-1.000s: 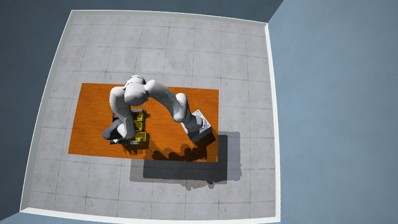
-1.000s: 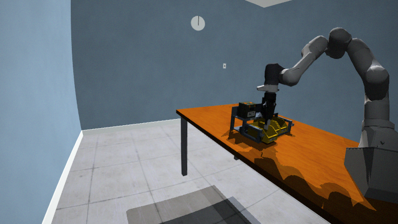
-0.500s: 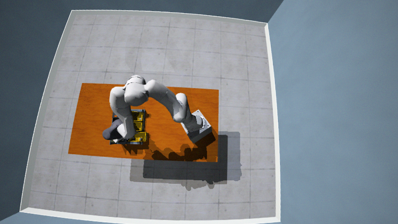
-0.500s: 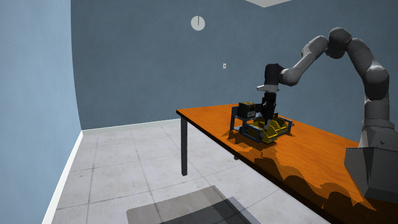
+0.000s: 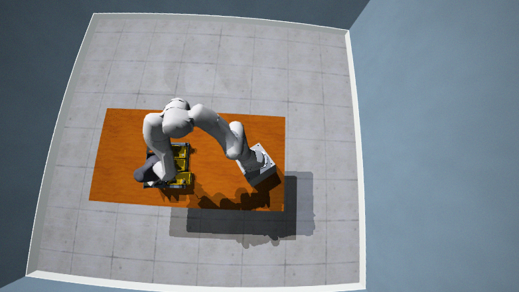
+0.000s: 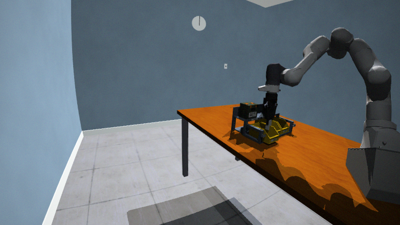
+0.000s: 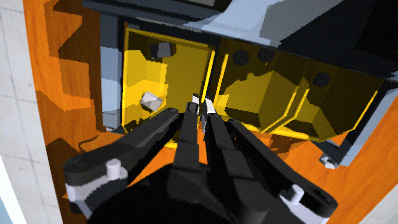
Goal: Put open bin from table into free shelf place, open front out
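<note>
My hand is 15 cm short of the dark box, 6 cm below it and 3 cm to the right of it.
</note>
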